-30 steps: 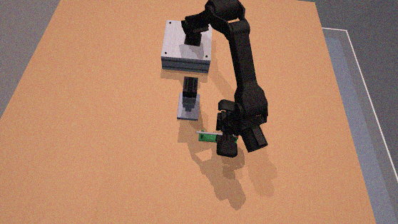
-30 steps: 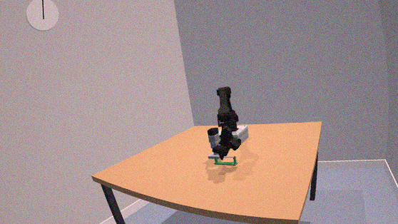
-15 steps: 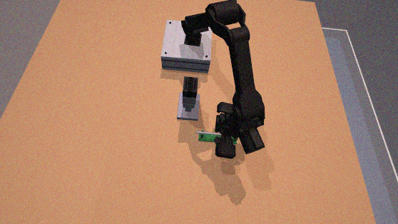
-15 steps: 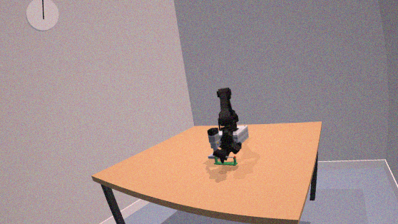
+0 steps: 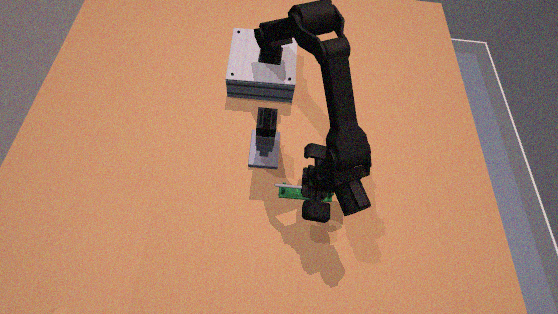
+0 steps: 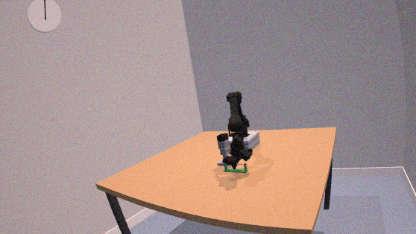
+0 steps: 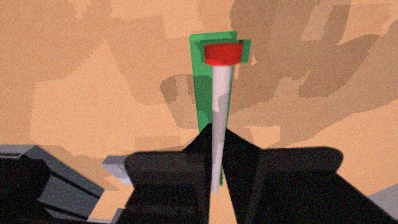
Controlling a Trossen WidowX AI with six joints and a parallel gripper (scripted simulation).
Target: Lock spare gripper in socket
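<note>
The green mount lies 10 mm to the left of my gripper tip and 10 mm above it. Also, from my gripper tip: spare gripper: 100 mm behind, 120 mm to the right, 110 mm above.
</note>
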